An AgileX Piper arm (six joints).
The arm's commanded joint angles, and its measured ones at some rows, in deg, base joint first. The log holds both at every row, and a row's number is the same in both.
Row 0, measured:
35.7 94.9 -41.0 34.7 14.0 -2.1
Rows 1 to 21, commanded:
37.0 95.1 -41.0 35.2 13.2 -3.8
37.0 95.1 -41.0 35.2 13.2 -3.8
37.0 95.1 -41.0 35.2 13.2 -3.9
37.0 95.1 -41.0 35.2 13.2 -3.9
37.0 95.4 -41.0 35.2 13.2 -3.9
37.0 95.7 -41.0 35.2 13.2 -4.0
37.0 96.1 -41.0 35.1 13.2 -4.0
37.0 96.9 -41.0 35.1 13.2 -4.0
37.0 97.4 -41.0 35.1 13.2 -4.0
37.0 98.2 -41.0 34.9 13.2 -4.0
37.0 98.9 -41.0 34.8 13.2 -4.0
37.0 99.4 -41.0 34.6 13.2 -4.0
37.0 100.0 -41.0 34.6 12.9 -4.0
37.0 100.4 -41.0 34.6 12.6 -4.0
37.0 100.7 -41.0 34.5 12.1 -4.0
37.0 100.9 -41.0 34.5 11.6 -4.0
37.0 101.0 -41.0 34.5 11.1 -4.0
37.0 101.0 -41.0 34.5 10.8 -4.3
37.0 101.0 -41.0 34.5 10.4 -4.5
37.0 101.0 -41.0 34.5 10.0 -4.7
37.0 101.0 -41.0 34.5 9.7 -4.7
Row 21, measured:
36.8 100.9 -41.0 35.0 11.7 -3.7
